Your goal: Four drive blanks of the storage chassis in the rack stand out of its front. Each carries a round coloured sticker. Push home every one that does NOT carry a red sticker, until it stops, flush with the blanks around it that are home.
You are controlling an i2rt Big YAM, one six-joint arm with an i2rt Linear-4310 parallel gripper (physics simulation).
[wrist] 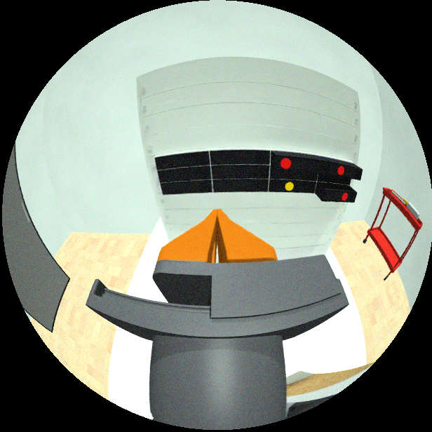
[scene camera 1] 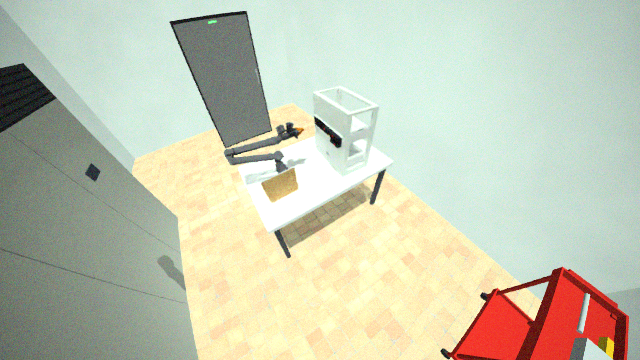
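Seen in the pictures: gripper, fingertip midpoint: [scene camera 1: 304, 129]; arm's base, link origin: [scene camera 1: 283, 171].
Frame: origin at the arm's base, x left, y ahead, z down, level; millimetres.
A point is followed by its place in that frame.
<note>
The storage chassis [scene camera 1: 327, 131] {x 26, y 434, z -210 mm} [wrist: 240, 171] is a black band of drive blanks in the front of the white rack [scene camera 1: 331, 156] {x 31, y 482, z 75 mm} [wrist: 240, 117]. In the wrist view, a blank with a red sticker [wrist: 285, 163] stands out in the top row, third column. Two more red-stickered blanks, the upper [wrist: 350, 171] and the lower [wrist: 332, 194], stand out at the right end. The blank with a yellow sticker [wrist: 289, 186], bottom row, third column, looks flush with the blanks to its left. My gripper [scene camera 1: 301, 130] {x 180, y 299, z -199 mm} [wrist: 216, 215] is shut and empty, in front of the rack, below the chassis's middle columns in the wrist view.
The rack stands on a white table [scene camera 1: 320, 192] {x -206, y 221, z 186 mm}. A tan board [scene camera 1: 281, 186] {x -91, y -60, z 52 mm} is by the arm's base. A grey door [scene camera 1: 225, 80] [wrist: 37, 250] is on the left. A red cart [scene camera 1: 542, 312] [wrist: 385, 248] stands on the floor, away from the table.
</note>
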